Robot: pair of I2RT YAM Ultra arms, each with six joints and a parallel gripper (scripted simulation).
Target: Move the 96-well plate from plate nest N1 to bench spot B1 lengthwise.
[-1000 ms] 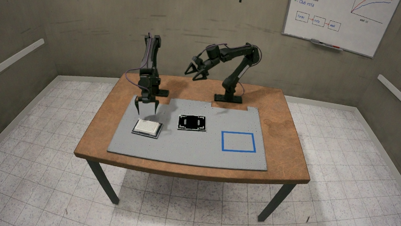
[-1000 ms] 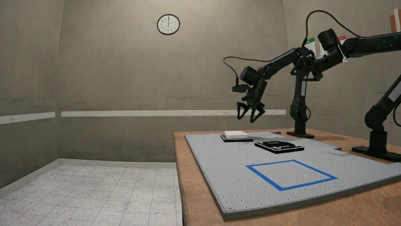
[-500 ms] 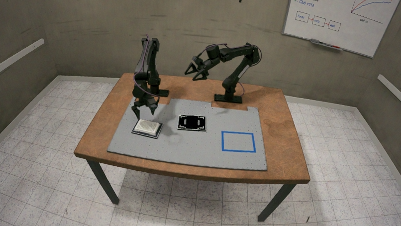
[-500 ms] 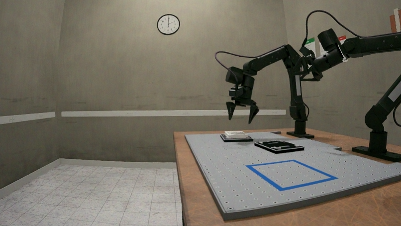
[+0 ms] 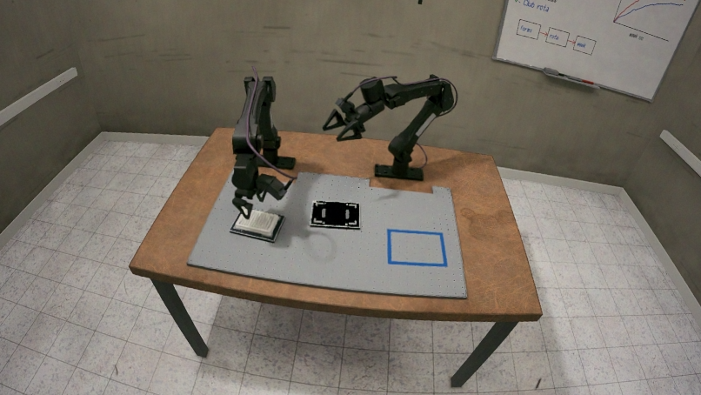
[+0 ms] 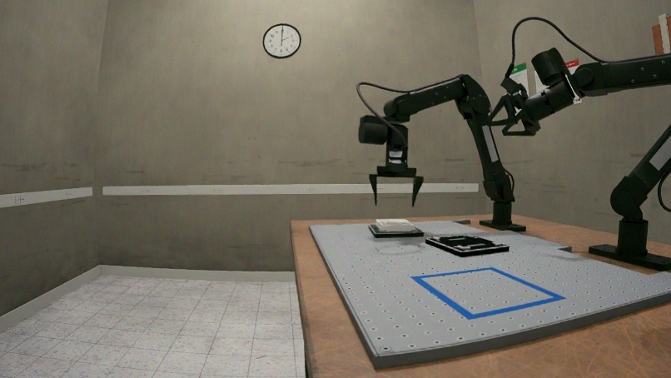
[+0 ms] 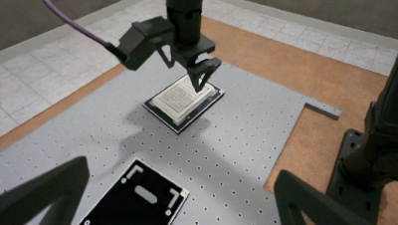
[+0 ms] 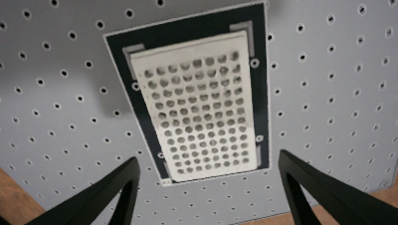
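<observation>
My right hand is 6 cm above the white 96-well plate.
</observation>
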